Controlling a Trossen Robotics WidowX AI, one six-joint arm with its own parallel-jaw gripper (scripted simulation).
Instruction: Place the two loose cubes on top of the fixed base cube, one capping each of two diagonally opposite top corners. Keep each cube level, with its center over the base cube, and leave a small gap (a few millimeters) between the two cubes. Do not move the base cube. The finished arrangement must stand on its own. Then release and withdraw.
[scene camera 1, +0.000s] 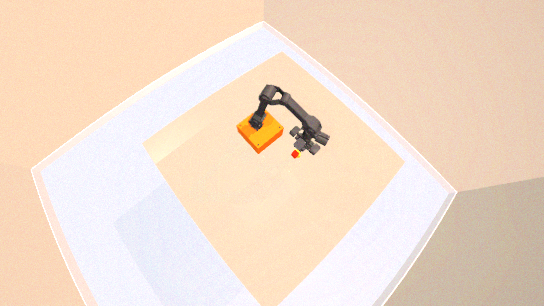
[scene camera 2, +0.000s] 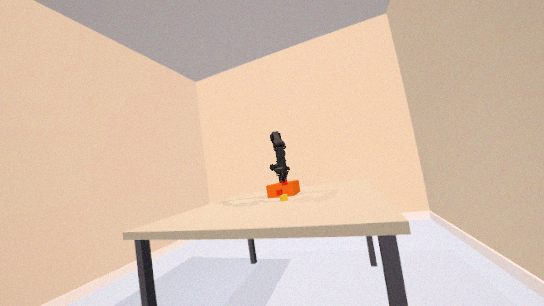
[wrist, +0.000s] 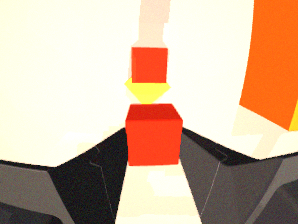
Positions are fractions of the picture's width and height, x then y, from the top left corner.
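Observation:
My gripper (wrist: 0.51, 0.59), carrying a red cube (wrist: 0.52, 0.59). Another red cube (wrist: 0.50, 0.29).

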